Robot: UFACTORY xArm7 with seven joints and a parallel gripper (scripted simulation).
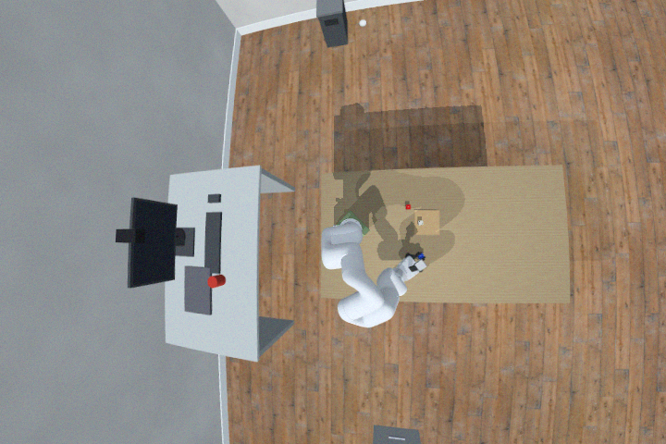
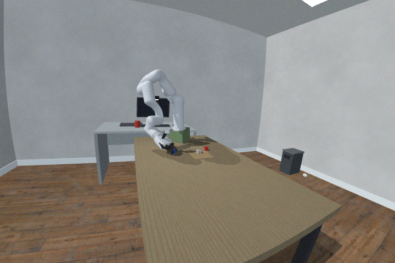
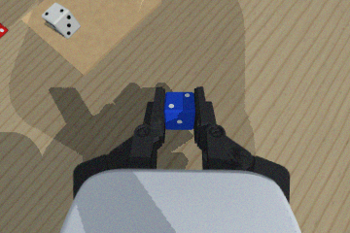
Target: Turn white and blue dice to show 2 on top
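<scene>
Now: the blue die 1 cm below my hand. The rest, counted from my hand: red die (8 cm behind, 28 cm to the left, 2 cm below); white die (1 cm behind, 19 cm to the left, 2 cm below); tan mat (3 cm ahead, 20 cm to the left, 3 cm below).
</scene>
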